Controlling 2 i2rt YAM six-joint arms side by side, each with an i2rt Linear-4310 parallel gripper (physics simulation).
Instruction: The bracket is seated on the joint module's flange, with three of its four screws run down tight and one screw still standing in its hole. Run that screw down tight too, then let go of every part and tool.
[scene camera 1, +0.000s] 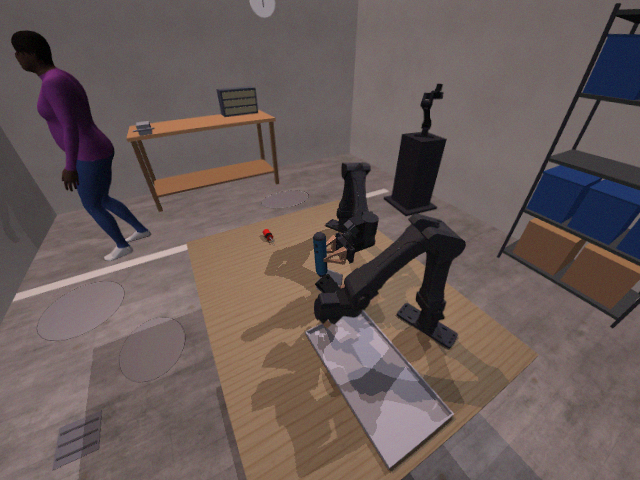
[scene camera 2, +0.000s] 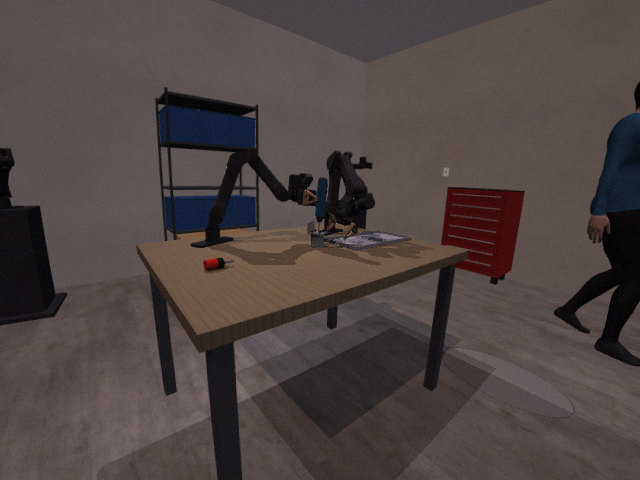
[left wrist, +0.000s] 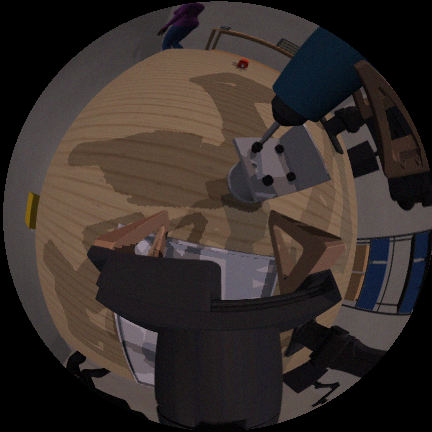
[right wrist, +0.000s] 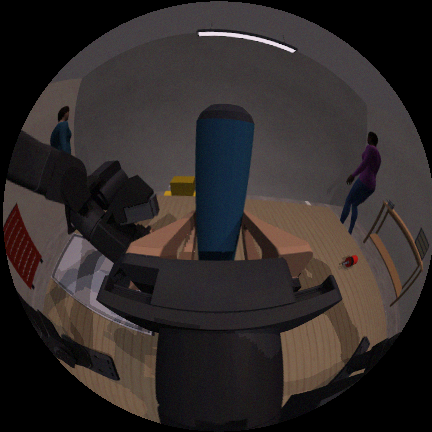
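The blue screwdriver stands upright, its bit on the head of one black screw. Three other black screw heads sit on the grey bracket, which rests on the joint module. Any height difference between the heads is too small to tell. My right gripper is shut on the screwdriver's handle. My left gripper is open and empty, low beside the module and clear of the bracket.
A grey tray lies partly beneath the left gripper. A red screwdriver lies on the table, away from both arms. The two grippers are close together around the module.
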